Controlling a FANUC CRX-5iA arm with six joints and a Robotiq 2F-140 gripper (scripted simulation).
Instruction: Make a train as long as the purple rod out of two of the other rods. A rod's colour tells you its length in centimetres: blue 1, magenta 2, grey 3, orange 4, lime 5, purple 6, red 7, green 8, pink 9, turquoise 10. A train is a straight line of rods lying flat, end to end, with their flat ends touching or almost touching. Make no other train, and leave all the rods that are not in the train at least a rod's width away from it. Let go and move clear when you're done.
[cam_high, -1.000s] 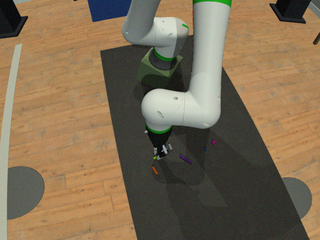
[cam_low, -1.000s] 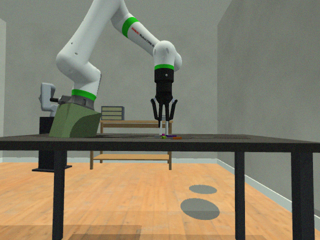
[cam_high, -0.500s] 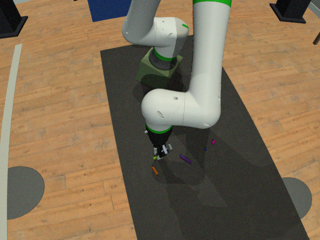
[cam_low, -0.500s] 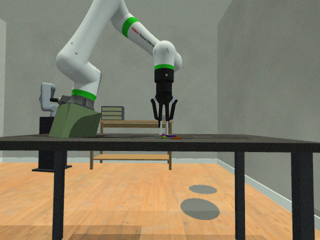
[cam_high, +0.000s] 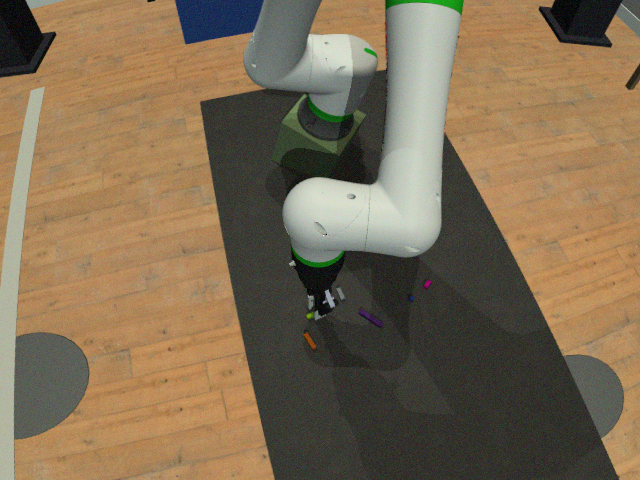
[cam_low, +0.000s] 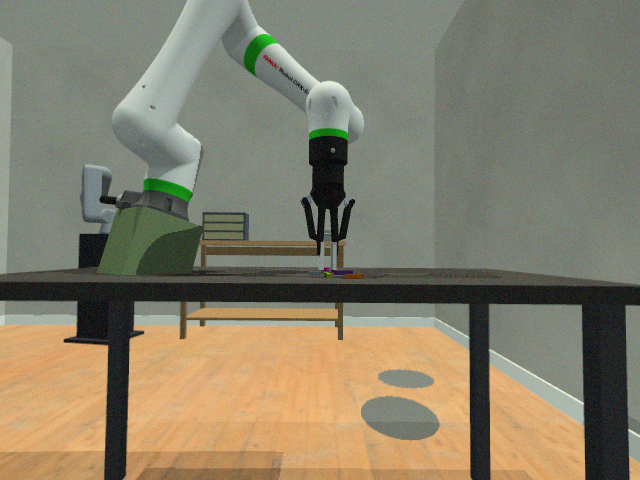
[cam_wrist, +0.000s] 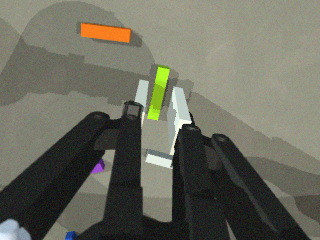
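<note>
My hand is 5 cm above the lime rod. The rest, counted from my hand: orange rod 7 cm ahead, 5 cm below, 2 cm to the right; grey rod 6 cm to the left, 5 cm below, 5 cm behind; purple rod 12 cm to the left, 5 cm below, 2 cm ahead.
</note>
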